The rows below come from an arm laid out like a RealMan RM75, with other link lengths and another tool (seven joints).
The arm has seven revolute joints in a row. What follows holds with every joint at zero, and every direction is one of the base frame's. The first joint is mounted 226.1 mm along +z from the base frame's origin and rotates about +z. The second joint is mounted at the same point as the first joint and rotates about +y. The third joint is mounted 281.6 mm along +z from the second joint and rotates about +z. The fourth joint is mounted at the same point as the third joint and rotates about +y. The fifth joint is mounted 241.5 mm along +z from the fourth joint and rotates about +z. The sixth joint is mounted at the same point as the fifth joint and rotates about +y. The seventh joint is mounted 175.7 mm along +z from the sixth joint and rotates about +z. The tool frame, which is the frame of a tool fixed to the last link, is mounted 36 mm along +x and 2 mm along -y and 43 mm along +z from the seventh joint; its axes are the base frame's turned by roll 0, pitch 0 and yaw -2.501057 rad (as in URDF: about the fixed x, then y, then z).
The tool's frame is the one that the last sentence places.
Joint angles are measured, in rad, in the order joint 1, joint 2, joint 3, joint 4, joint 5, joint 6, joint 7. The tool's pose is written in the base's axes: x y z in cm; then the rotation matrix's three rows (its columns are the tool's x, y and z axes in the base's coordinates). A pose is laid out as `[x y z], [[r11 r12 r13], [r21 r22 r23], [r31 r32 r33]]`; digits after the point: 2 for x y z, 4 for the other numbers.
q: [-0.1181, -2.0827, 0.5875, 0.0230, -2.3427, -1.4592, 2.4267]
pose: [-45.68 27.06 3.32], [[-0.8339 -0.5489 -0.0569], [0.0155 -0.1264 0.9919], [-0.5516 0.8263 0.1139]]
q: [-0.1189, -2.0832, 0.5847, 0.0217, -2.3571, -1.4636, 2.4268]
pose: [-45.76 26.97 3.63], [[-0.8325 -0.5507 -0.0615], [0.0211 -0.1424 0.9896], [-0.5537 0.8225 0.1301]]
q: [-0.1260, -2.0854, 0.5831, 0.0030, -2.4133, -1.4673, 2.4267]
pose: [-46.23 26.70 4.13], [[-0.8201 -0.5649 -0.0912], [0.0244 -0.1936 0.9808], [-0.5717 0.8021 0.1726]]
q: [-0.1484, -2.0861, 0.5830, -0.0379, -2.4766, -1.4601, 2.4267]
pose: [-46.78 26.79 4.04], [[-0.7964 -0.5899 -0.1333], [0.0164 -0.2413 0.9703], [-0.6045 0.7706 0.2019]]
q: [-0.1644, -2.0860, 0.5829, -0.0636, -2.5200, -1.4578, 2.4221]
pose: [-47.11 26.87 4.07], [[-0.7785 -0.6071 -0.1591], [0.0164 -0.2731 0.9619], [-0.6274 0.7462 0.2226]]
